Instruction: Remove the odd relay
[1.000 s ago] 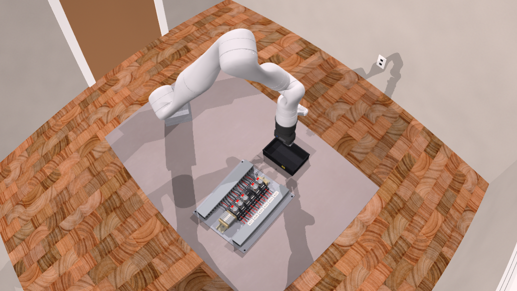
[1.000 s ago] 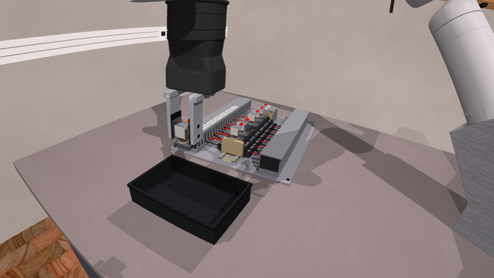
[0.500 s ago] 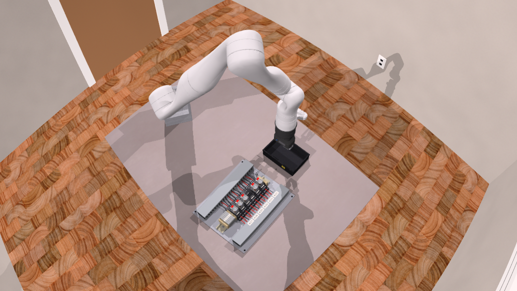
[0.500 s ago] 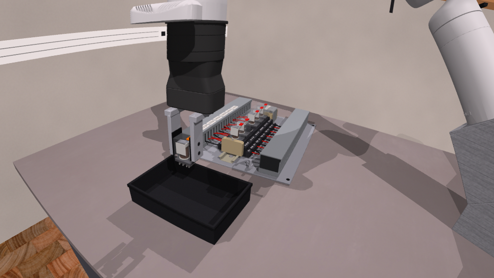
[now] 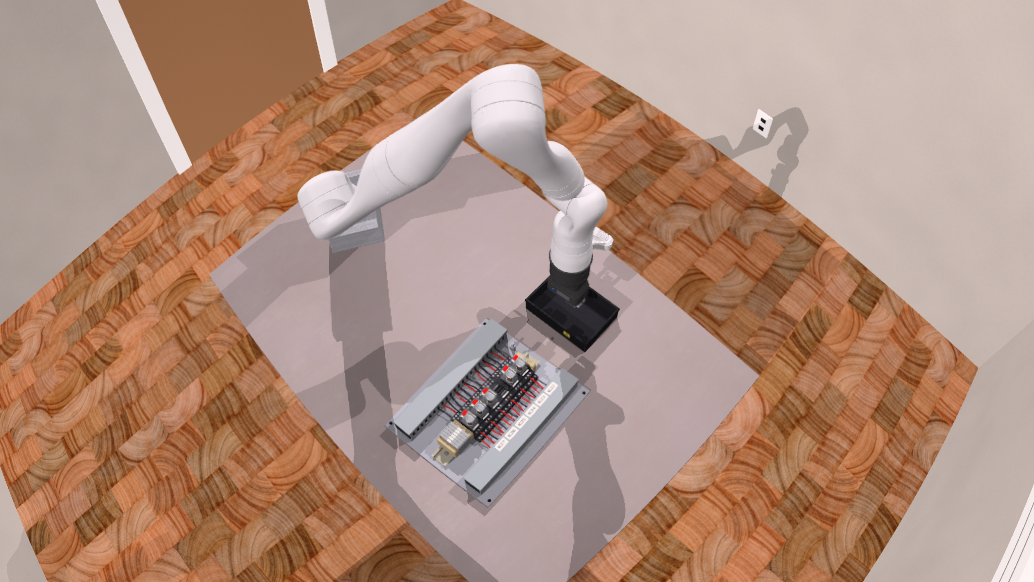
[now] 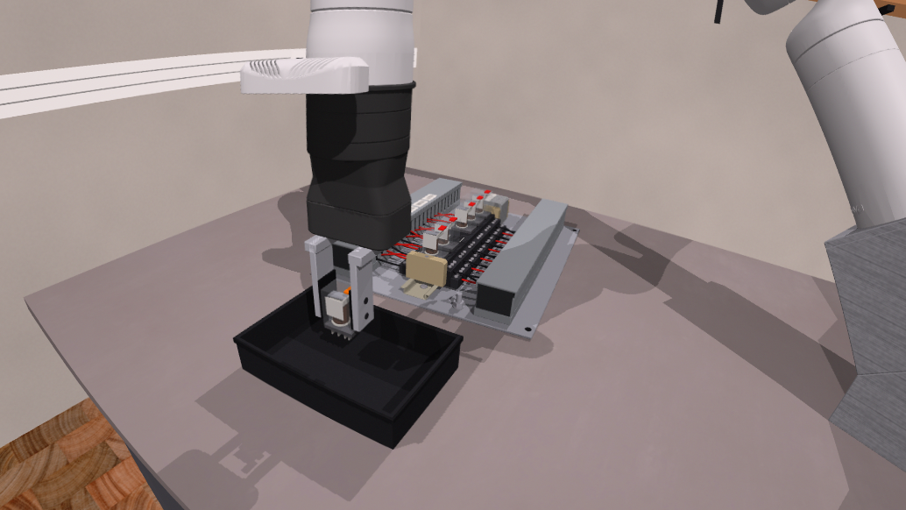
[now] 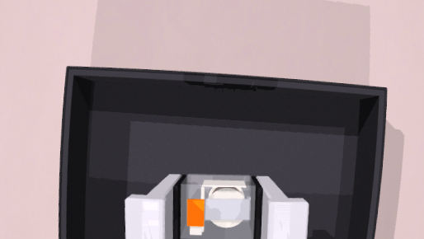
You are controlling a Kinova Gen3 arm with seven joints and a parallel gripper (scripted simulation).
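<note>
Now: the tray 60 mm below my hand.
</note>
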